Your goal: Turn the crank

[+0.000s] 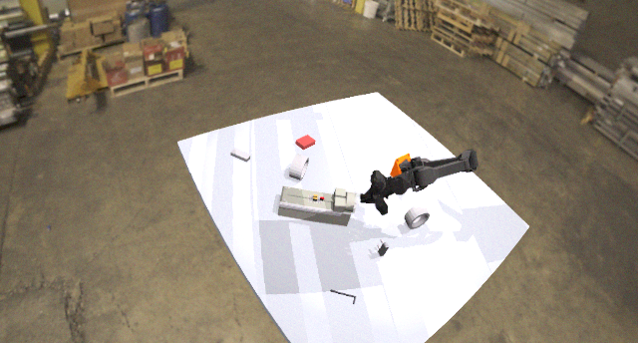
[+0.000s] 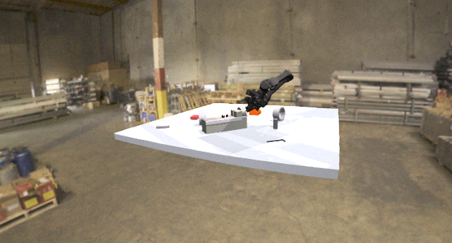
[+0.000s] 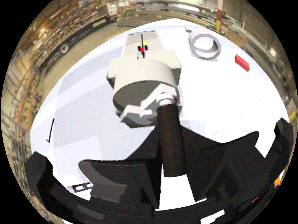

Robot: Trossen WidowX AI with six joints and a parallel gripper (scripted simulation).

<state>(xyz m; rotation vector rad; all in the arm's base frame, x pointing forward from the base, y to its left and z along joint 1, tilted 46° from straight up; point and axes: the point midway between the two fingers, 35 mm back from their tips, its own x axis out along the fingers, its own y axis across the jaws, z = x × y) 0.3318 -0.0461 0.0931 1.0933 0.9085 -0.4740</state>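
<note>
Right now the dark crank handle is 1 cm behind my gripper tip, 1 cm to the left of it and 3 cm above it. From my gripper tip the other things lie so: hex key: 29 cm ahead, 24 cm to the left, 8 cm below; then red pointer: 11 cm ahead, 9 cm to the right; then small clip: 6 cm ahead, 18 cm to the left, 6 cm below.
</note>
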